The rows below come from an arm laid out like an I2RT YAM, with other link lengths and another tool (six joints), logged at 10 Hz.
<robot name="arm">
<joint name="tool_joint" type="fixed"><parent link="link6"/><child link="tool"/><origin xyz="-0.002 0.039 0.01" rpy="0 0.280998 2.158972"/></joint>
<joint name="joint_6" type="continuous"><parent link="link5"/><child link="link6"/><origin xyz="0.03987 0 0.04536" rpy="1.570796 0 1.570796"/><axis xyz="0 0 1"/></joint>
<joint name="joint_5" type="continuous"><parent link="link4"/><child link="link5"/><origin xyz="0.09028 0.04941 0.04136" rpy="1.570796 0 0"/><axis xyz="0 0 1"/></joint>
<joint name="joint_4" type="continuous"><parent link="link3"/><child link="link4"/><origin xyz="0.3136 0.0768 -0.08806" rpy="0 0 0"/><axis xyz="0 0 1"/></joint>
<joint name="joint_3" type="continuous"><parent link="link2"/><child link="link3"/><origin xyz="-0.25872 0 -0.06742" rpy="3.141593 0 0"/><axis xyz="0 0 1"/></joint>
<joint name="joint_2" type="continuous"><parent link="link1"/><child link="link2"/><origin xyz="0.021 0.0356 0.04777" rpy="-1.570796 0 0"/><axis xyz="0 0 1"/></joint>
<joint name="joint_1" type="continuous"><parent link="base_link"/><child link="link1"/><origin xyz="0 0 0.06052" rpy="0 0 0"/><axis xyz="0 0 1"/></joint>
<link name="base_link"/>
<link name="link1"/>
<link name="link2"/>
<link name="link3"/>
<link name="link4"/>
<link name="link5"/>
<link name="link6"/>
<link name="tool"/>
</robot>
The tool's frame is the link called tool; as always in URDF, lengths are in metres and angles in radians. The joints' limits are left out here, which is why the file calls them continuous.
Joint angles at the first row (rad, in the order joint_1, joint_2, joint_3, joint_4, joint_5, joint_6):
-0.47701, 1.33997, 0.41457, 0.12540, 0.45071, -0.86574
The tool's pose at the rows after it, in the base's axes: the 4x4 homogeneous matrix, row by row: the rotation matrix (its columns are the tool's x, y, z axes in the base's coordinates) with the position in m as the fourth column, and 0 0 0 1 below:
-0.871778 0.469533 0.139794 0.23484; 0.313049 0.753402 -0.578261 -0.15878; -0.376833 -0.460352 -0.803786 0.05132; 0 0 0 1
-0.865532 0.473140 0.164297 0.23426; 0.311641 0.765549 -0.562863 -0.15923; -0.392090 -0.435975 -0.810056 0.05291; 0 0 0 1
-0.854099 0.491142 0.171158 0.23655; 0.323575 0.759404 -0.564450 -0.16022; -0.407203 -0.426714 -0.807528 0.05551; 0 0 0 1
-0.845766 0.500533 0.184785 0.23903; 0.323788 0.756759 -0.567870 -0.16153; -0.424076 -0.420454 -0.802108 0.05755; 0 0 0 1
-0.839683 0.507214 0.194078 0.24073; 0.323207 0.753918 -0.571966 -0.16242; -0.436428 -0.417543 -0.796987 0.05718; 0 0 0 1
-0.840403 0.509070 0.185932 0.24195; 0.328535 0.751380 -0.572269 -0.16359; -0.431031 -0.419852 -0.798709 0.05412; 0 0 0 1
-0.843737 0.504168 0.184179 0.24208; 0.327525 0.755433 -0.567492 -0.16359; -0.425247 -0.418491 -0.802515 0.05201; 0 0 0 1
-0.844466 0.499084 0.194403 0.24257; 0.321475 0.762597 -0.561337 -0.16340; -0.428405 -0.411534 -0.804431 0.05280; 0 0 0 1
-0.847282 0.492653 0.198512 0.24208; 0.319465 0.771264 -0.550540 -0.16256; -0.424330 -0.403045 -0.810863 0.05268; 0 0 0 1
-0.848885 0.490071 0.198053 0.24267; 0.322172 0.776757 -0.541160 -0.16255; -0.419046 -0.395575 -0.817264 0.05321; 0 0 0 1
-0.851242 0.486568 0.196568 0.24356; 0.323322 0.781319 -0.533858 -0.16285; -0.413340 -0.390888 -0.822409 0.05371; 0 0 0 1
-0.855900 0.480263 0.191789 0.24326; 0.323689 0.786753 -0.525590 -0.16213; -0.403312 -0.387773 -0.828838 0.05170; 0 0 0 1
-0.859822 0.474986 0.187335 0.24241; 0.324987 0.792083 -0.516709 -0.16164; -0.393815 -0.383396 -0.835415 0.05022; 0 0 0 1
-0.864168 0.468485 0.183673 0.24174; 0.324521 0.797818 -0.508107 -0.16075; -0.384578 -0.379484 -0.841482 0.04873; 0 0 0 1
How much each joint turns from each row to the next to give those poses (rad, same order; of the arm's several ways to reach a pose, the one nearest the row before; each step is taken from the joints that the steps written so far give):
-0.00890, -0.00493, 0.00418, -0.02158, -0.04746, 0.00355
-0.00682, -0.01812, -0.00552, -0.00247, -0.03027, 0.00719
-0.00046, 0.00012, 0.00916, 0.00013, 0.00252, 0.01693
-0.00075, 0.00127, 0.00519, 0.01221, -0.00286, 0.00512
-0.00019, 0.00774, 0.00103, 0.01931, -0.00025, 0.00264
-0.00113, 0.02252, 0.00671, 0.00929, 0.00474, 0.00197
-0.00022, 0.00901, 0.00085, 0.00194, -0.00436, -0.00135
-0.00002, -0.00533, -0.00064, -0.00151, -0.01228, -0.00172
0.00000, -0.00552, -0.00124, -0.01062, -0.01265, 0.00137
-0.00045, 0.00028, 0.00622, -0.01450, -0.00804, 0.00447
-0.00042, 0.00287, 0.00731, -0.01210, -0.00614, 0.00179
0.00097, 0.00622, 0.00097, -0.00662, -0.00497, 0.00073
-0.00085, 0.00228, 0.00001, -0.00914, -0.00657, 0.00078
0.00076, 0.00205, -0.00052, -0.00828, -0.00610, 0.00028

